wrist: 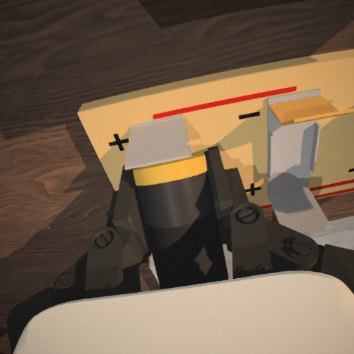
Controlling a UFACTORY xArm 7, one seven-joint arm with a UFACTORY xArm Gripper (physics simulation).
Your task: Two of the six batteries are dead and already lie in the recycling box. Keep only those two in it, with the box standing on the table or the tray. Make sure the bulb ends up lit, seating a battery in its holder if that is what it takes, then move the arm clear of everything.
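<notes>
My gripper (176, 176) is shut on a black battery (170, 205) with a yellow band at its far end. The fingers press on its left and right sides. The yellow end is right at a light grey holder plate (159, 142) on a tan board (115, 112), near a plus mark. The near end of the battery is hidden behind the gripper's pale housing. Another grey holder clip (292, 150) with an orange strip stands to the right on the board. The recycling box and the bulb do not show in the wrist view.
Red lines and plus and minus marks run on the board. A pale grey surface (340, 235) shows at the right edge, beside the clip's foot. The dark wooden table (60, 65) lies beyond the board and to its left.
</notes>
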